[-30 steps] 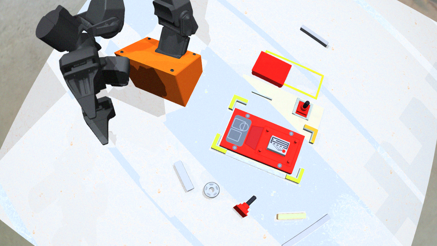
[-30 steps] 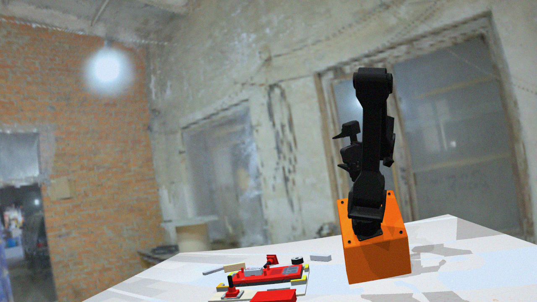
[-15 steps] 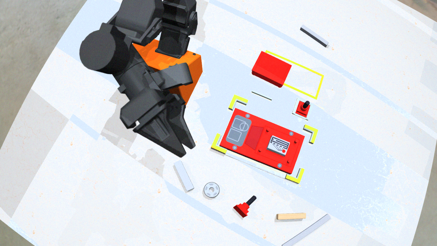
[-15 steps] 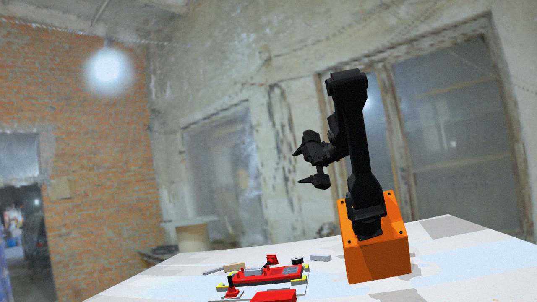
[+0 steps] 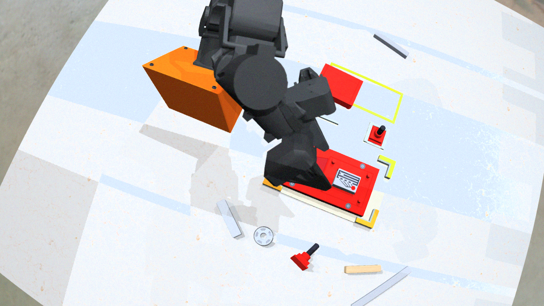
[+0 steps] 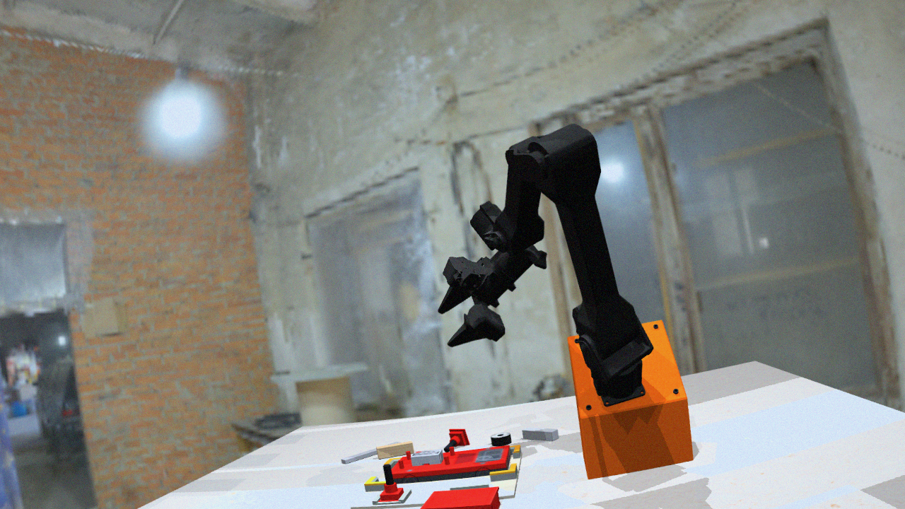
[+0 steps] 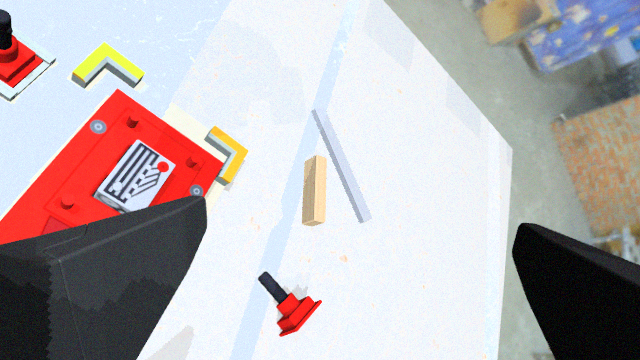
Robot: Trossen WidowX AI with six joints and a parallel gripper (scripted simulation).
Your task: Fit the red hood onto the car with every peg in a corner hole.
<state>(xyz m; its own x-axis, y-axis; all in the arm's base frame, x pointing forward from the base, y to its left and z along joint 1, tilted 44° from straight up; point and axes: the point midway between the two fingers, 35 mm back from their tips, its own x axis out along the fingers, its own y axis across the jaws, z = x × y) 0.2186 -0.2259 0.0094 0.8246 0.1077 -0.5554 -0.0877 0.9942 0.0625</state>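
My gripper tip is now 260 mm to the right of the red hood, 240 mm above it and 10 mm past it. From my gripper tip the other things lie so: long grey strip: 250 mm below, 210 mm ahead, 150 mm to the right; then wooden block: 240 mm below, 150 mm ahead, 120 mm to the right.
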